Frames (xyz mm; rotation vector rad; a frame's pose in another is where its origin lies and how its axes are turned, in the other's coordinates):
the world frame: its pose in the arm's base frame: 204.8 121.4 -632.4 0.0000 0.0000 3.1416
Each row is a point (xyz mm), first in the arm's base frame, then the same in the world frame.
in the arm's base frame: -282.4 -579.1 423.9
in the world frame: 487.2 700.5 1056.3
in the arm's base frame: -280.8 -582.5 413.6
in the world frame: 485.6 703.9 1046.0
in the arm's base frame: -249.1 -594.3 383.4
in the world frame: 453.9 715.7 1015.8
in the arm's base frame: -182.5 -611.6 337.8
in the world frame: 387.3 733.0 970.2
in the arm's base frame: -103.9 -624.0 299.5
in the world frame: 308.7 745.4 931.9
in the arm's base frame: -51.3 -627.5 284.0
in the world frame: 256.1 748.9 916.4
